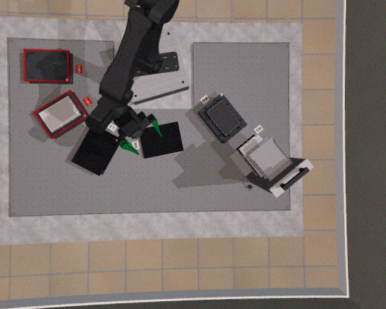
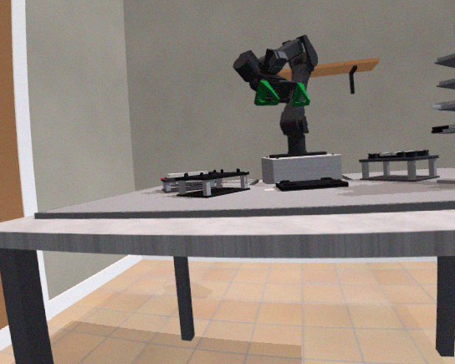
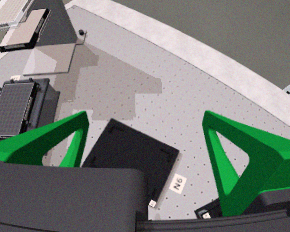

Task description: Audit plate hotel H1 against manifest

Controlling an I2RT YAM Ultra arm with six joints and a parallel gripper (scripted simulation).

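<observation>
Now: the regrip nest RG 290 mm to the left of my hand, 170 mm below it and 60 mm behind it. From my hand the other things lie so: recovery nest N6 (220 mm below, 30 mm to the left, 10 mm behind); then landing nest L1 (220 mm to the right, 180 mm below, 10 mm behind); then white plate (330 mm to the right, 180 mm below, 170 mm behind).
</observation>
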